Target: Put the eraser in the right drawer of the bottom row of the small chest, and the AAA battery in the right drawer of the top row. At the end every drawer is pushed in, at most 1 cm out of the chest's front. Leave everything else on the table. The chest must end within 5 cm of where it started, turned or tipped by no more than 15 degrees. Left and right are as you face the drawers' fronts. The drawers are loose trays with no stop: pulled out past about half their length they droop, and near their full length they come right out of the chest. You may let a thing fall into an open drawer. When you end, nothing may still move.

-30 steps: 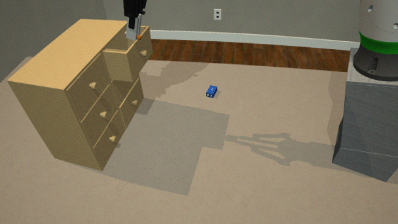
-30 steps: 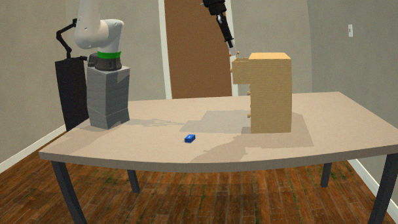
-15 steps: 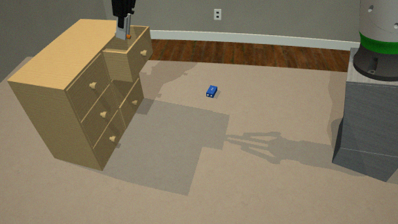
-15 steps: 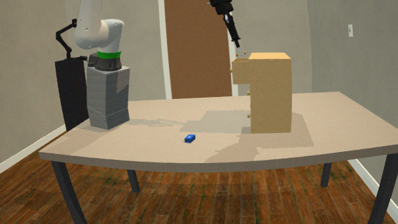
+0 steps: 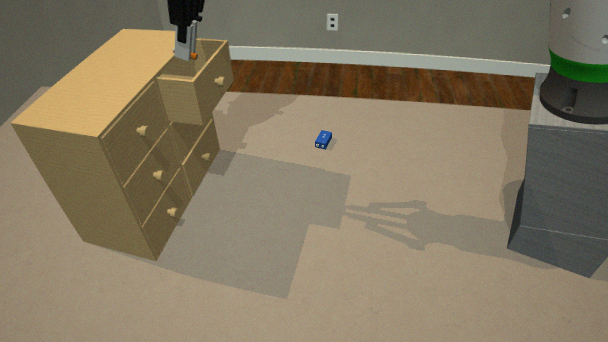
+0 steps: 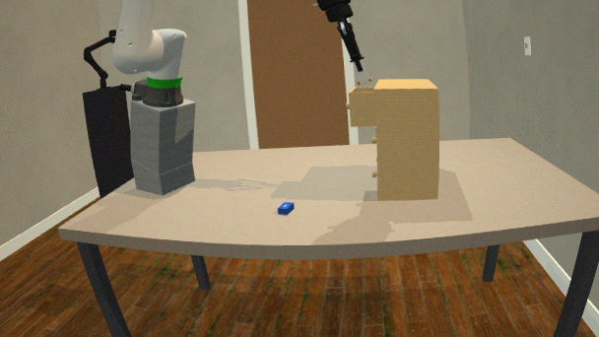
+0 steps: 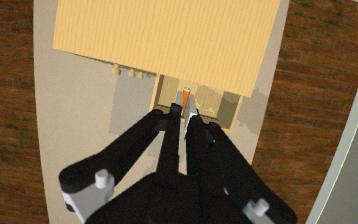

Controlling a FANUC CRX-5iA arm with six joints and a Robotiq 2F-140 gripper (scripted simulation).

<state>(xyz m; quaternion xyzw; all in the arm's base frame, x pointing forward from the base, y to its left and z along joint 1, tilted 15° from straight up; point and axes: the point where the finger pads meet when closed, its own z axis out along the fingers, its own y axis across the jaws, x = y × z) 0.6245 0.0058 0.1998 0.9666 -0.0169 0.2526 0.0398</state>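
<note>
My hand is 3 cm above the orange AAA battery and 1 cm short of it. The rest, counted from my hand: white eraser 33 cm below, 16 cm ahead, 2 cm to the left; small blue block 34 cm below, 21 cm behind, 16 cm to the right.
</note>
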